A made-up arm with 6 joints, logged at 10 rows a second.
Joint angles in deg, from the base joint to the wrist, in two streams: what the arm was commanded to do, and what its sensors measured. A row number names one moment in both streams.
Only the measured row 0 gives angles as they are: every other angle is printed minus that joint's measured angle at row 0.
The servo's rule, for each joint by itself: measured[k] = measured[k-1] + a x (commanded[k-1-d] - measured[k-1]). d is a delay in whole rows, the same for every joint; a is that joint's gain. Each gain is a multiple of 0.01, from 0.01 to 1. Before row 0 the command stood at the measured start. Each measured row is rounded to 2 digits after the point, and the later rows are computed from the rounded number. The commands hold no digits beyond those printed.
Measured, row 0:
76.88, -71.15, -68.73, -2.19, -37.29, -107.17
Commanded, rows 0 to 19:
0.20, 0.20, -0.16, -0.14, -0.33, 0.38
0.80, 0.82, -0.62, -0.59, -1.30, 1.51
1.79, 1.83, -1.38, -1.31, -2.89, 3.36
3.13, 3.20, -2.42, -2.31, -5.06, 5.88
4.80, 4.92, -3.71, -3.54, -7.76, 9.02
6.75, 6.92, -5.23, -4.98, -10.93, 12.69
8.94, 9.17, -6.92, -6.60, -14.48, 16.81
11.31, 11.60, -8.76, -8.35, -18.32, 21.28
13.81, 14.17, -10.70, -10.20, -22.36, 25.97
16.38, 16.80, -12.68, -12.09, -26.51, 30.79
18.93, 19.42, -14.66, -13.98, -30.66, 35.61
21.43, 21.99, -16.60, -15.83, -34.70, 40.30
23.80, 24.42, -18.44, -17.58, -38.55, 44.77
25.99, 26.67, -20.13, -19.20, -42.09, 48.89
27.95, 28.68, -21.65, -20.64, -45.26, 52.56
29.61, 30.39, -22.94, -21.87, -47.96, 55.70
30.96, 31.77, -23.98, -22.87, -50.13, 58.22
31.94, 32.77, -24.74, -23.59, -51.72, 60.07
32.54, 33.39, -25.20, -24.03, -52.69, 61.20
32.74, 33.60, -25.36, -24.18, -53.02, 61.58
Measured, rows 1 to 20:
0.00, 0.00, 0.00, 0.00, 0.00, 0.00
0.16, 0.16, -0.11, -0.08, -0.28, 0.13
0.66, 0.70, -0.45, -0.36, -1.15, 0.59
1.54, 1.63, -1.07, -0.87, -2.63, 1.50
2.78, 2.92, -1.97, -1.65, -4.70, 2.95
4.36, 4.56, -3.14, -2.67, -7.30, 4.95
6.22, 6.50, -4.54, -3.92, -10.39, 7.50
8.34, 8.69, -6.13, -5.37, -13.87, 10.57
10.66, 11.08, -7.89, -6.98, -17.65, 14.10
13.12, 13.61, -9.77, -8.72, -21.65, 18.02
15.66, 16.23, -11.72, -10.54, -25.78, 22.23
18.21, 18.85, -13.69, -12.40, -29.93, 26.65
20.72, 21.42, -15.64, -14.25, -33.98, 31.15
23.12, 23.88, -17.52, -16.05, -37.86, 35.64
25.36, 26.17, -19.27, -17.75, -41.46, 40.01
27.38, 28.23, -20.86, -19.31, -44.69, 44.15
29.12, 30.00, -22.25, -20.69, -47.47, 47.96
30.56, 31.45, -23.41, -21.87, -49.73, 51.35
31.64, 32.53, -24.30, -22.80, -51.42, 54.23
32.34, 33.24, -24.90, -23.46, -52.50, 56.53
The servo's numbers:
d 1
a 0.78 0.82 0.67 0.54 0.85 0.33

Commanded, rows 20 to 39:
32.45, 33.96, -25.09, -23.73, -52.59, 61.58
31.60, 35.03, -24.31, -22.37, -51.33, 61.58
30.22, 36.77, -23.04, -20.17, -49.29, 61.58
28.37, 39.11, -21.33, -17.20, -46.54, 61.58
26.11, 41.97, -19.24, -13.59, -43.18, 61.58
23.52, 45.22, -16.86, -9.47, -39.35, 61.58
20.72, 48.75, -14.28, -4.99, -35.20, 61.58
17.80, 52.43, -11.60, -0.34, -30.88, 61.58
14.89, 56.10, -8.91, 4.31, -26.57, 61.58
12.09, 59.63, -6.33, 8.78, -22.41, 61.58
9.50, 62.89, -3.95, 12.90, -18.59, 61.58
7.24, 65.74, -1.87, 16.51, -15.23, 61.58
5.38, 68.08, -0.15, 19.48, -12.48, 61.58
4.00, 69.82, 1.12, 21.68, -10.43, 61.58
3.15, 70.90, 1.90, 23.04, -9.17, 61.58
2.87, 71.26, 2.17, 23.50, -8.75, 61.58
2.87, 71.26, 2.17, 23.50, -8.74, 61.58
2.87, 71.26, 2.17, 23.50, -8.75, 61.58
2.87, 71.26, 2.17, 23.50, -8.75, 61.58
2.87, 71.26, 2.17, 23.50, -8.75, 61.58
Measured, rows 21 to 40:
32.65, 33.54, -25.21, -23.85, -52.94, 58.20
32.49, 33.88, -25.13, -23.79, -52.64, 59.32
31.80, 34.82, -24.58, -23.02, -51.53, 60.07
30.57, 36.42, -23.55, -21.48, -49.63, 60.57
28.85, 38.63, -22.06, -19.17, -47.00, 60.90
26.71, 41.37, -20.17, -16.16, -43.75, 61.12
24.22, 44.53, -17.95, -12.55, -40.01, 61.27
21.49, 47.99, -15.49, -8.47, -35.92, 61.37
18.61, 51.63, -12.88, -4.08, -31.64, 61.44
15.71, 55.30, -10.22, 0.45, -27.33, 61.49
12.89, 58.85, -7.61, 4.95, -23.15, 61.52
10.25, 62.16, -5.16, 9.24, -19.27, 61.54
7.90, 65.10, -2.96, 13.17, -15.84, 61.55
5.93, 67.54, -1.08, 16.58, -12.98, 61.56
4.42, 69.41, 0.39, 19.33, -10.81, 61.57
3.43, 70.63, 1.40, 21.33, -9.42, 61.57
2.99, 71.15, 1.92, 22.50, -8.85, 61.57
2.90, 71.24, 2.09, 23.04, -8.76, 61.57
2.88, 71.26, 2.14, 23.29, -8.75, 61.57
2.87, 71.26, 2.16, 23.40, -8.75, 61.57

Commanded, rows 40 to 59:
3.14, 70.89, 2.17, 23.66, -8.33, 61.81
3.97, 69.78, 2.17, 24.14, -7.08, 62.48
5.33, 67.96, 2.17, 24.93, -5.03, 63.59
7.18, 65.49, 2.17, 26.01, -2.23, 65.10
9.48, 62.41, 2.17, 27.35, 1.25, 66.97
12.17, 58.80, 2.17, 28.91, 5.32, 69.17
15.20, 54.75, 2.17, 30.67, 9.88, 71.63
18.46, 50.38, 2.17, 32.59, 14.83, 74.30
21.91, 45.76, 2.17, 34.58, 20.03, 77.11
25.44, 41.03, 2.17, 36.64, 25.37, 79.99
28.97, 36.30, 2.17, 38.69, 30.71, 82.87
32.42, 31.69, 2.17, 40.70, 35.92, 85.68
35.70, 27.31, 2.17, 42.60, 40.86, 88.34
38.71, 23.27, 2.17, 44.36, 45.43, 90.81
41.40, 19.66, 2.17, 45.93, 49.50, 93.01
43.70, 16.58, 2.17, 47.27, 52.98, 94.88
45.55, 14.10, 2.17, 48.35, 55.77, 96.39
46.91, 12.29, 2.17, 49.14, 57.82, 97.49
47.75, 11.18, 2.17, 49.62, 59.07, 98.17
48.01, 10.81, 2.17, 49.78, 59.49, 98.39
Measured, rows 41 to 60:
2.87, 71.26, 2.17, 23.45, -8.75, 61.57
3.08, 70.96, 2.17, 23.56, -8.39, 61.65
3.77, 69.99, 2.17, 23.87, -7.28, 61.92
4.99, 68.33, 2.17, 24.44, -5.37, 62.47
6.70, 66.00, 2.17, 25.29, -2.70, 63.34
8.87, 63.06, 2.17, 26.40, 0.66, 64.54
11.44, 59.57, 2.17, 27.76, 4.62, 66.07
14.37, 55.62, 2.17, 29.33, 9.09, 67.90
17.56, 51.32, 2.17, 31.09, 13.97, 70.01
20.95, 46.76, 2.17, 32.97, 19.12, 72.35
24.45, 42.06, 2.17, 34.95, 24.43, 74.87
27.98, 37.34, 2.17, 36.97, 29.77, 77.51
31.44, 32.71, 2.17, 38.98, 35.00, 80.21
34.76, 28.28, 2.17, 40.93, 39.98, 82.89
37.84, 24.17, 2.17, 42.78, 44.61, 85.50
40.62, 20.47, 2.17, 44.48, 48.77, 87.98
43.02, 17.28, 2.17, 45.99, 52.35, 90.26
44.99, 14.67, 2.17, 47.26, 55.26, 92.28
46.49, 12.72, 2.17, 48.28, 57.44, 94.00
47.47, 11.46, 2.17, 49.00, 58.83, 95.38

